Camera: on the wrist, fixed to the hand. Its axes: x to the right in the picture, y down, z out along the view.
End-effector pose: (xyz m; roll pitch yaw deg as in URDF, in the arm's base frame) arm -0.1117 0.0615 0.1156 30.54 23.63 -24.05
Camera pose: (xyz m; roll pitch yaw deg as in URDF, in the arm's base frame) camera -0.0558 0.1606 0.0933 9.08 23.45 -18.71
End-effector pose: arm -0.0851 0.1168 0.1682 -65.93 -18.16 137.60
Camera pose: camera -0.1042 0.1734 0.0688 -89.40 -13.28 137.13
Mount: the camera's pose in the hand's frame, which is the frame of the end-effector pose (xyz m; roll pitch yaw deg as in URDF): 0.0187 0.0893 -0.0715 -23.51 2.41 4.27
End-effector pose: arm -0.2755 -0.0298 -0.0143 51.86 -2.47 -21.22
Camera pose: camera -0.2188 0.0677 0.0126 27.99 -4.33 -16.68
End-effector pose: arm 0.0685 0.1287 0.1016 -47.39 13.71 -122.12
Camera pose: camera 0.0799 0.1321 -0.0137 -70.66 18.48 -120.95
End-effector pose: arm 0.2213 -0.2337 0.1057 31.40 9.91 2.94
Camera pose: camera 0.2314 -0.1196 0.0882 8.65 9.71 7.91
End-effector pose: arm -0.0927 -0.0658 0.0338 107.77 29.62 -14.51
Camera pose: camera -0.0156 -0.0436 0.1175 84.67 24.82 -13.42
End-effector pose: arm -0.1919 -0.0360 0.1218 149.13 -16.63 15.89
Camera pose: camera -0.1932 -0.0779 0.2299 126.36 -20.87 13.30
